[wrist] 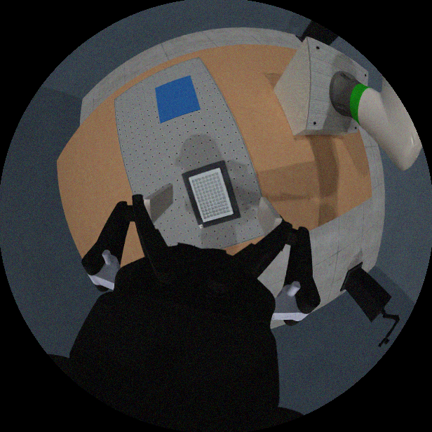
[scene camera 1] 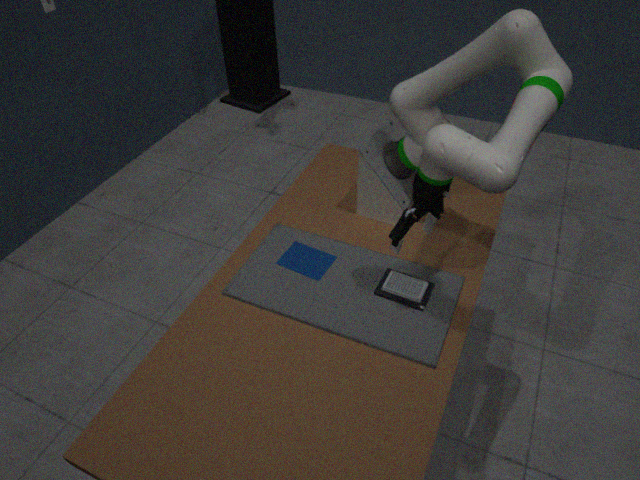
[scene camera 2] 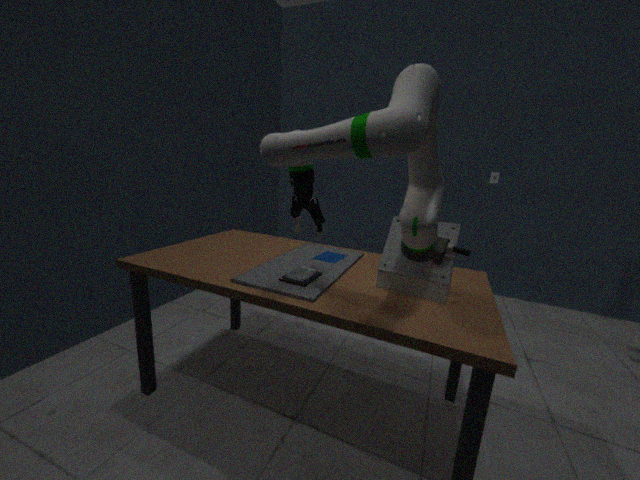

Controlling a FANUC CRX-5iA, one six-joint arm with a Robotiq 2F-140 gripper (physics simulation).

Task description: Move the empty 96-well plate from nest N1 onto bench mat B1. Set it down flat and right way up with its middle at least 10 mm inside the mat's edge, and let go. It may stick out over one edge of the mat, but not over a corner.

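Pixels of known places: gripper, between the fingertips: [scene camera 1: 410, 241] [scene camera 2: 308, 236]; arm's base, origin of its link: [scene camera 1: 396, 161] [scene camera 2: 419, 246].
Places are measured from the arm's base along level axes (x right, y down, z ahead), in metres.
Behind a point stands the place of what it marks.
The light 96-well plate [scene camera 1: 405, 286] {x -0.254, y 0.152, z 0.416 m} [scene camera 2: 302, 274] {x -0.269, y 0.147, z 0.396 m} [wrist: 211, 195] lies flat in the dark nest N1 [scene camera 1: 398, 300] {x -0.258, y 0.162, z 0.472 m} [wrist: 230, 190], its wells showing in the wrist view. The blue bench mat B1 [scene camera 1: 307, 260] {x 0.086, y 0.170, z 0.468 m} [scene camera 2: 329, 256] {x 0.091, y 0.170, z 0.474 m} [wrist: 177, 99] lies flat at the other end of the same grey board, apart from the nest. My gripper [scene camera 1: 412, 235] {x -0.242, y -0.014, z 0.392 m} [scene camera 2: 309, 230] {x -0.242, y -0.014, z 0.392 m} [wrist: 215, 199] is open and empty, pointing down high above the board. In the wrist view its fingers stand wide apart, one to each side of the nest.
The grey perforated board [scene camera 1: 330, 310] {x -0.097, y 0.172, z 0.610 m} [scene camera 2: 268, 273] {x -0.303, y 0.172, z 0.553 m} [wrist: 140, 135] lies on the wooden table [scene camera 1: 258, 403] {x -0.102, y 0.185, z 0.971 m} [scene camera 2: 206, 258] {x -0.322, y 0.185, z 0.945 m} [wrist: 90, 165]. The arm's pale base block [scene camera 2: 413, 281] {x -0.090, y 0.124, z -0.016 m} [wrist: 295, 95] stands on the table beside the board. A dark column [scene camera 1: 250, 51] stands on the floor beyond the table.
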